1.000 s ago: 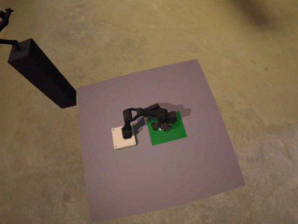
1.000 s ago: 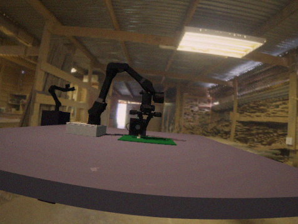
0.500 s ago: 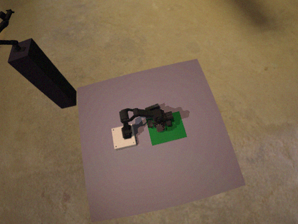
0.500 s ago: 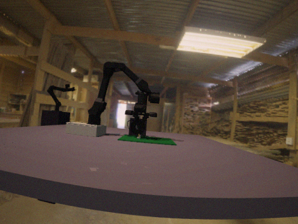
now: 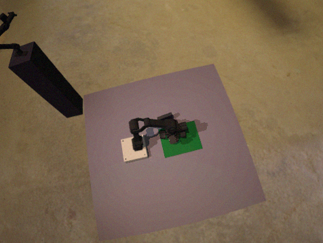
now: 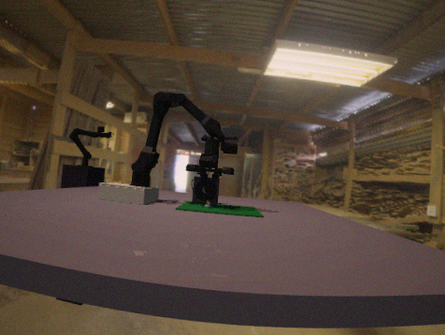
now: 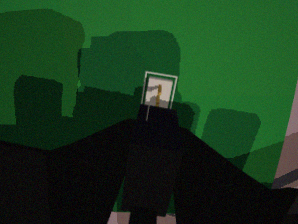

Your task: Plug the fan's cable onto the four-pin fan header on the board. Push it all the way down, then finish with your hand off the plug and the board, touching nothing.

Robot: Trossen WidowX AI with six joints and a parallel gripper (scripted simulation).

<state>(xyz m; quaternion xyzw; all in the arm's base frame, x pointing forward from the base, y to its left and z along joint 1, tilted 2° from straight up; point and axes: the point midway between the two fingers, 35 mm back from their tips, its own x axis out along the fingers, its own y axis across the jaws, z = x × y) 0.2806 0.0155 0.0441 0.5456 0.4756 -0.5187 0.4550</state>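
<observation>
My gripper tip is 60 mm above the four-pin fan header. Round my gripper tip: black fan plug 10 mm to the left, 10 mm above; then green board 80 mm below, 50 mm ahead; then fan 160 mm to the left, 30 mm behind, 10 mm below.
</observation>
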